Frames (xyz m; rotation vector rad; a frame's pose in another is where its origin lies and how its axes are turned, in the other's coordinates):
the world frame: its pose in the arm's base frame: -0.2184 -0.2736 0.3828 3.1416 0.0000 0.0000
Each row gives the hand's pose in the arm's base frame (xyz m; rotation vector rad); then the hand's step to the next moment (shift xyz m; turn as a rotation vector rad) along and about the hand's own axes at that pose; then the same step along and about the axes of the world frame.
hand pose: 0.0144 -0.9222 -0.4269 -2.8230 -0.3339 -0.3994
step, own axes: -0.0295 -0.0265 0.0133 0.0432 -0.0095 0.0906
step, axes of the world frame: -0.0314 -0.0232 0.0150 0.0594 -0.0437 0.0687
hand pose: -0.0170 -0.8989 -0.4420 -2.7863 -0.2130 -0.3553
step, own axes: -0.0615 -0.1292 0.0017 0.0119 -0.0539 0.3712
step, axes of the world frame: -0.0826 -0.1151 -0.0204 0.0826 -0.1758 0.3211
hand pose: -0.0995 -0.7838 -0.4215 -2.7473 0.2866 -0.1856
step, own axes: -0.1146 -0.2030 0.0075 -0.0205 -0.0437 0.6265
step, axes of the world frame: -0.0747 -0.2130 -0.0588 0.0918 -0.2626 0.5634
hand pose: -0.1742 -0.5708 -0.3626 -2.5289 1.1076 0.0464
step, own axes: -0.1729 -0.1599 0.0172 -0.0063 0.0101 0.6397
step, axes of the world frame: -0.0028 -0.2263 -0.0672 0.0647 -0.2240 0.5958
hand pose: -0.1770 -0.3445 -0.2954 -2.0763 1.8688 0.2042
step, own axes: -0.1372 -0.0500 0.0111 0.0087 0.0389 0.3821
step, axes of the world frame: 0.0334 -0.1362 -0.0423 0.0078 -0.1196 0.3650
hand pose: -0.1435 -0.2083 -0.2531 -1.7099 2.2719 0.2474
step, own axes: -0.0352 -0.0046 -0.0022 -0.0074 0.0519 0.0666
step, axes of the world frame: 0.0131 -0.0300 -0.0138 -0.0396 -0.0417 0.0623
